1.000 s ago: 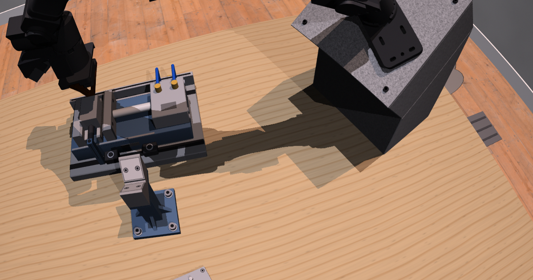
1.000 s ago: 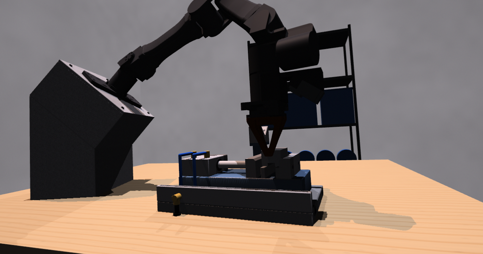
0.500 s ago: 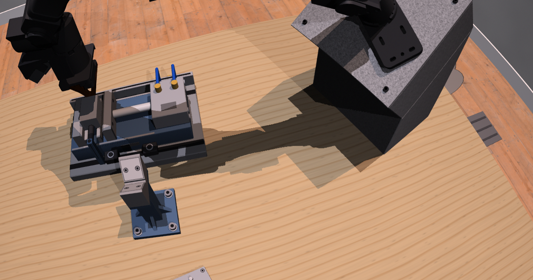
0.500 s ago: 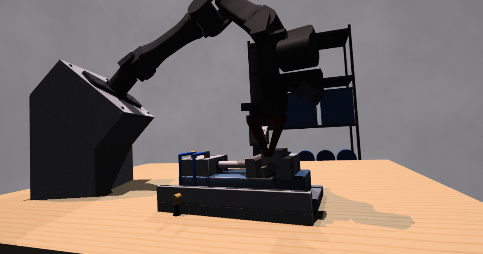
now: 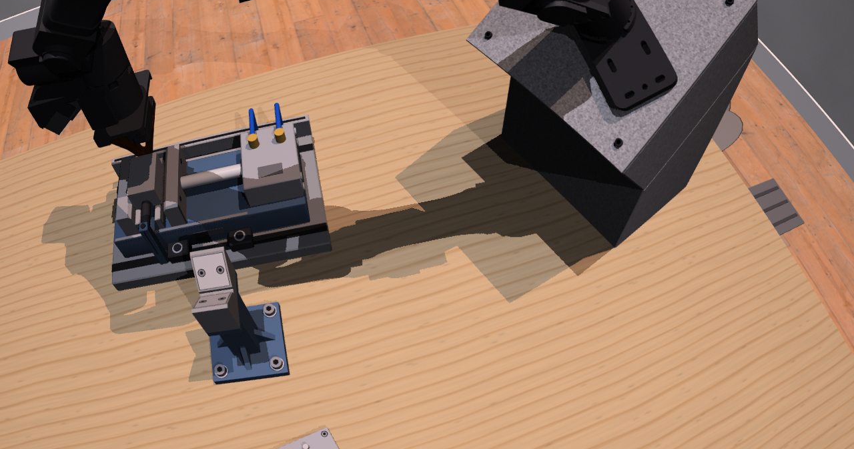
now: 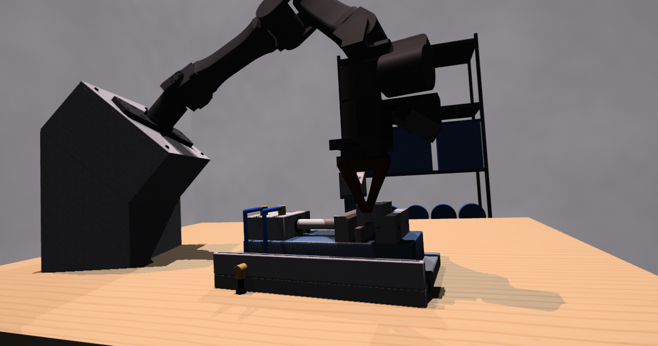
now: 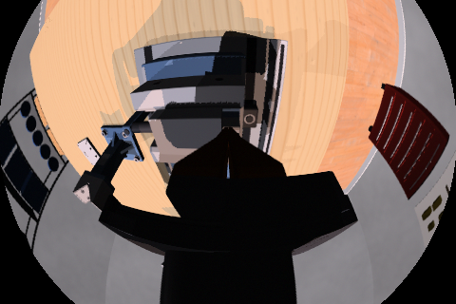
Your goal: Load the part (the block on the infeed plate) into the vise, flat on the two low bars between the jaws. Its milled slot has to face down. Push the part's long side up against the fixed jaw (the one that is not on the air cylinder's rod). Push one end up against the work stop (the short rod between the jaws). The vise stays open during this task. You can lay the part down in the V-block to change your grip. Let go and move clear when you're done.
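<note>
Now: the grey part 40 mm to the left of my hand and 20 mm below it. From my hand the other things lie so: moving jaw (40 mm behind, 30 mm to the left, 30 mm below); work stop rod (10 mm behind, 80 mm to the left, 20 mm below); fixed jaw (30 mm ahead, 40 mm to the left, 30 mm below).
</note>
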